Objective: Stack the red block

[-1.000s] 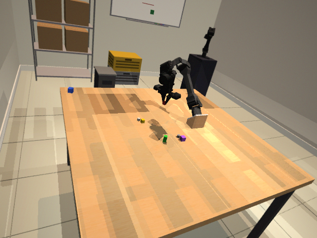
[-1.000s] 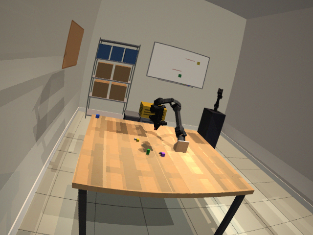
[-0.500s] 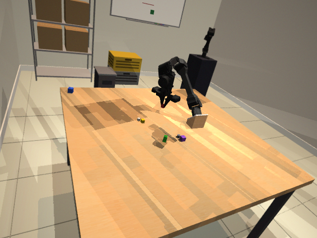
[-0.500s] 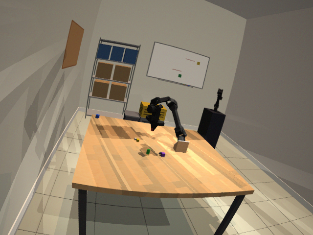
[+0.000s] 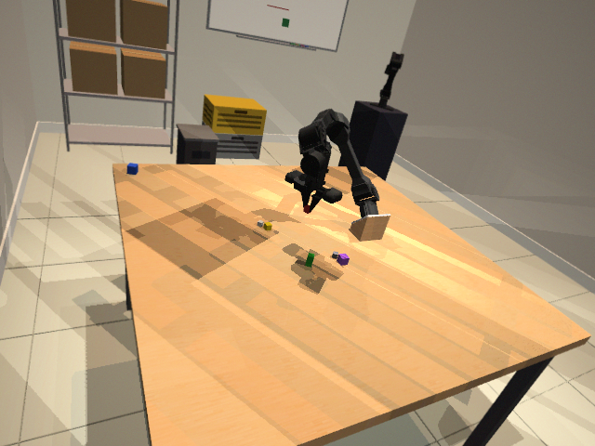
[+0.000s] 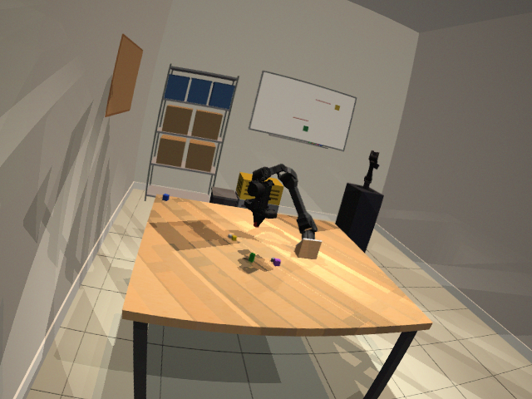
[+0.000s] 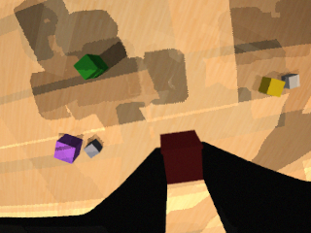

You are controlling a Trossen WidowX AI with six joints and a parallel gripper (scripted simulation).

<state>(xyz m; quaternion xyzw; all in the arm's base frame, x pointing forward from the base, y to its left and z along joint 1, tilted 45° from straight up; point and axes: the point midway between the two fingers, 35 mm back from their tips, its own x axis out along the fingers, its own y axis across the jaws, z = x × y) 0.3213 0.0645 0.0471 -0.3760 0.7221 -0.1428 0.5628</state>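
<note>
Right now my gripper tip is 100 mm past the small grey block, 80 mm to the right of it and 140 mm above it. Round my gripper tip: red block (right at my gripper tip); purple block (100 mm behind, 120 mm to the left, 130 mm below); yellow block (50 mm ahead, 130 mm to the right, 140 mm below).
</note>
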